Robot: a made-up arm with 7 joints. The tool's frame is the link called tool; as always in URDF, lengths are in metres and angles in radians. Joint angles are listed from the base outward.
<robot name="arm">
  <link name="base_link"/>
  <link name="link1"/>
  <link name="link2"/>
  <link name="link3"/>
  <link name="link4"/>
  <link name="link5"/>
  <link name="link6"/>
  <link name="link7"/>
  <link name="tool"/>
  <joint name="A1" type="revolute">
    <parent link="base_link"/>
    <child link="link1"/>
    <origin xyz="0 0 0.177"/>
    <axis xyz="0 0 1"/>
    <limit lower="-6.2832" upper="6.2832"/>
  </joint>
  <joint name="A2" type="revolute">
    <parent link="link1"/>
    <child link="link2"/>
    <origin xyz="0 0 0"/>
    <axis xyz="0 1 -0.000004"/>
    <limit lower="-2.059" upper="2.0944"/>
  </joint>
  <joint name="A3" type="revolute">
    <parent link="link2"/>
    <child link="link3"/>
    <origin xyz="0 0 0.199"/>
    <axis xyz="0 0 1"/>
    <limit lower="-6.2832" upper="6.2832"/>
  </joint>
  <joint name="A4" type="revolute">
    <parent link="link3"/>
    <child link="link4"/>
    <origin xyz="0.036 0 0"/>
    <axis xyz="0 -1 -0.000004"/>
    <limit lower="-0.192" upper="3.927"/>
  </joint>
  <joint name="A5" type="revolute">
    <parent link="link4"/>
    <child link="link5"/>
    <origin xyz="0.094 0 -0.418"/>
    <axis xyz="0 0.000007 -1"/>
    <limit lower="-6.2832" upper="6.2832"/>
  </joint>
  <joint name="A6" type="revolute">
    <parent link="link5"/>
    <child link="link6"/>
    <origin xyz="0 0 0"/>
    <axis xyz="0 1 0.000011"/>
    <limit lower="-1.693" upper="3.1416"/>
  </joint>
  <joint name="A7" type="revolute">
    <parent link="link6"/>
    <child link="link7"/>
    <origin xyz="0.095 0 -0.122"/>
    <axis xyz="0 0.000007 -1"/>
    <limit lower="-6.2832" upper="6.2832"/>
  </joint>
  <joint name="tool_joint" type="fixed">
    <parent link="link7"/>
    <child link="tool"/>
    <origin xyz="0 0 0" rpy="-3.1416 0 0"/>
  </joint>
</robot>
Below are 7 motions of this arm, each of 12 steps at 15 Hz.
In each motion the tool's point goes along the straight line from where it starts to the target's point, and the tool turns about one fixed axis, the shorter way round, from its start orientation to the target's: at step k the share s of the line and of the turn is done. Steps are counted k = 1, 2, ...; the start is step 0. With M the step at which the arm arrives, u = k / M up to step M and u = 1 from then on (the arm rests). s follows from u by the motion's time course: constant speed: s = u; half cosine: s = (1 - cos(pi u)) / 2; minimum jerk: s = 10 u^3 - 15 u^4 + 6 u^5.
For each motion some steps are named. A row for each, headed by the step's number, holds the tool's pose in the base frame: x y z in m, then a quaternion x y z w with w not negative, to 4 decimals.
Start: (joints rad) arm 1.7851 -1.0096 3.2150 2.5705 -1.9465 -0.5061 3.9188
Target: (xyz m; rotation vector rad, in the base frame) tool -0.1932 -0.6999 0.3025 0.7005 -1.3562 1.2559
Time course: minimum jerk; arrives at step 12
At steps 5, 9, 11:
5: 0.1213 -0.6437 0.2998 -0.1844 0.7791 -0.5969 0.0512
9: -0.1434 -0.6910 0.3021 0.2859 -0.6255 0.5580 0.4644
11: -0.1908 -0.6995 0.3025 0.2955 -0.5757 0.5321 0.5460

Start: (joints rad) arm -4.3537 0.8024 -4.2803 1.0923 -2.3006 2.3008 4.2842
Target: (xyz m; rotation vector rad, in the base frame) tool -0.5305 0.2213 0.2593 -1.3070 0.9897 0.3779
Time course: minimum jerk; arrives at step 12
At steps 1, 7, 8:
1: -0.4831 -0.1107 0.3777 -0.6280 0.2865 0.4582 0.5599
7: -0.5140 0.1056 0.3006 -0.6046 0.3908 0.2730 0.6381
8: -0.5205 0.1513 0.2843 -0.5956 0.4103 0.2317 0.6505

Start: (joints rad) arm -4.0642 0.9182 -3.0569 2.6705 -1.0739 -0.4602 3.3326
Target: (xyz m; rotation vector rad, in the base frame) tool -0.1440 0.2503 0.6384 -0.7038 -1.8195 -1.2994
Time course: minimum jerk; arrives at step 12
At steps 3, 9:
3: -0.1900 0.4524 0.6810 -0.2328 -0.3695 -0.7124 0.5493
9: -0.1493 0.2736 0.6433 -0.2742 -0.6812 -0.5399 0.4113

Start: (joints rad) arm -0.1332 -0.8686 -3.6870 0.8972 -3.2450 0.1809 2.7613
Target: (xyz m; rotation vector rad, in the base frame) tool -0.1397 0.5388 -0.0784 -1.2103 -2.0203 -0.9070
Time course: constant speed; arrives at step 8
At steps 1, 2, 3, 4, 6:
1: -0.1316 0.3099 -0.2020 -0.0446 -0.9638 -0.2536 0.0690
2: -0.1327 0.3426 -0.1843 -0.1070 -0.9507 -0.2714 0.1053
3: -0.1339 0.3753 -0.1667 -0.1689 -0.9321 -0.2876 0.1411
4: -0.1351 0.4080 -0.1490 -0.2298 -0.9082 -0.3021 0.1761
6: -0.1374 0.4734 -0.1137 -0.3473 -0.8451 -0.3260 0.2428

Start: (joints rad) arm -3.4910 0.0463 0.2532 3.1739 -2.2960 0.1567 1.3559
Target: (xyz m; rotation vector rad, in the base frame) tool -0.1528 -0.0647 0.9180 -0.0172 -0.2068 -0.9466
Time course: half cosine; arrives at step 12
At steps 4, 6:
4: -0.0472 -0.0509 0.9260 -0.0602 -0.0134 -0.4854 0.8721
6: -0.0824 -0.0555 0.9233 -0.0429 -0.0421 -0.4759 0.8775

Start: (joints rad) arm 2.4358 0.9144 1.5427 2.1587 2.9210 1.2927 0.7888
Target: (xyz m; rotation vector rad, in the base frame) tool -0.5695 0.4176 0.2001 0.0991 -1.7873 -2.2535
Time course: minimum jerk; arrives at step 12
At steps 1, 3, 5, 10, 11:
1: -0.6395 0.0393 0.5804 -0.0961 -0.3473 -0.7166 0.5972
3: -0.6326 0.0767 0.5428 -0.0840 -0.3803 -0.7333 0.5573
5: -0.6155 0.1692 0.4498 -0.0528 -0.4567 -0.7646 0.4517
10: -0.5720 0.4041 0.2137 0.0294 -0.6090 -0.7784 0.1497
11: -0.5699 0.4157 0.2020 0.0335 -0.6147 -0.7766 0.1341

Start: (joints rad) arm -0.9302 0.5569 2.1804 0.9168 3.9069 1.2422 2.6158
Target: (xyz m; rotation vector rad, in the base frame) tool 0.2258 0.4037 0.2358 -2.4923 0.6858 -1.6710
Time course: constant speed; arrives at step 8
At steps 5, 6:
5: 0.2368 0.4356 0.2649 -0.7535 0.1837 -0.6103 0.1611
6: 0.2331 0.4250 0.2552 -0.7744 0.1973 -0.5894 0.1183

